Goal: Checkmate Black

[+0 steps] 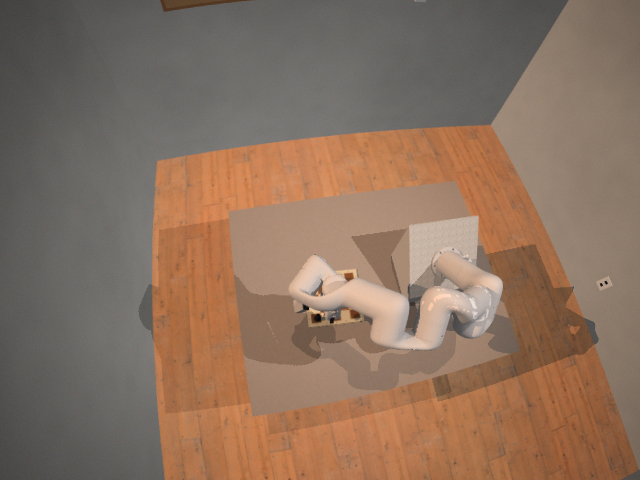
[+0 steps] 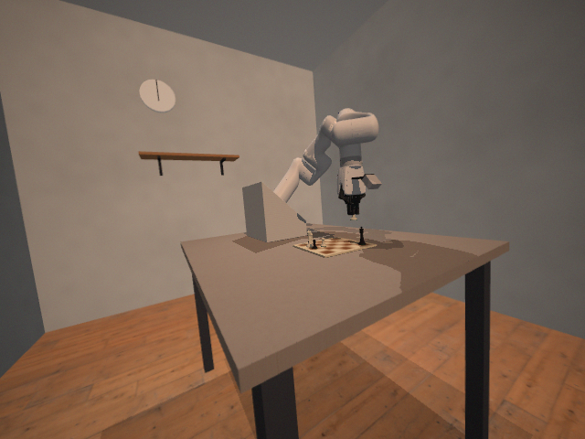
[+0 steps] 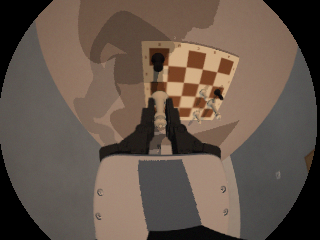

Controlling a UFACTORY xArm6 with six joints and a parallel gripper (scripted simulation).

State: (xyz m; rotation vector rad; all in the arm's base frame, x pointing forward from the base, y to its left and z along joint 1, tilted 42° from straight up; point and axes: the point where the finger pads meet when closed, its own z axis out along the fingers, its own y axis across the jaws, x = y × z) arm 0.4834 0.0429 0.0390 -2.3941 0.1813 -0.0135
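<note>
My hand is 9 cm above the tall black piece and 3 cm short of it. The rest, counted from my hand: black pawn (15 cm to the right, 11 cm below, 5 cm behind); chessboard (13 cm below, 7 cm to the right, 5 cm behind).
</note>
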